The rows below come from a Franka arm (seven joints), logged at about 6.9 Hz.
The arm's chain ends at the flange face. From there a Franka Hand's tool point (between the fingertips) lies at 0.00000 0.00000 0.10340 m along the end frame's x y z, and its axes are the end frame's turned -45 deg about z.
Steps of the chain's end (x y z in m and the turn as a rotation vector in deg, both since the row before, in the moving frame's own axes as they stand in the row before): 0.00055 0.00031 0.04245 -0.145 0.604 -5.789; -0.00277 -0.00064 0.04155 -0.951 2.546 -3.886; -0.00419 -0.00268 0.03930 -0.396 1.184 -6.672; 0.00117 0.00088 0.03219 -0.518 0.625 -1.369
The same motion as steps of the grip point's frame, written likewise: 0.00080 0.00153 0.04244 -0.530 0.325 -5.789; 0.00068 0.00198 0.04143 -2.473 1.128 -3.886; 0.00005 -0.00290 0.03928 -1.117 0.557 -6.672; 0.00036 0.00291 0.03218 -0.808 0.076 -1.369
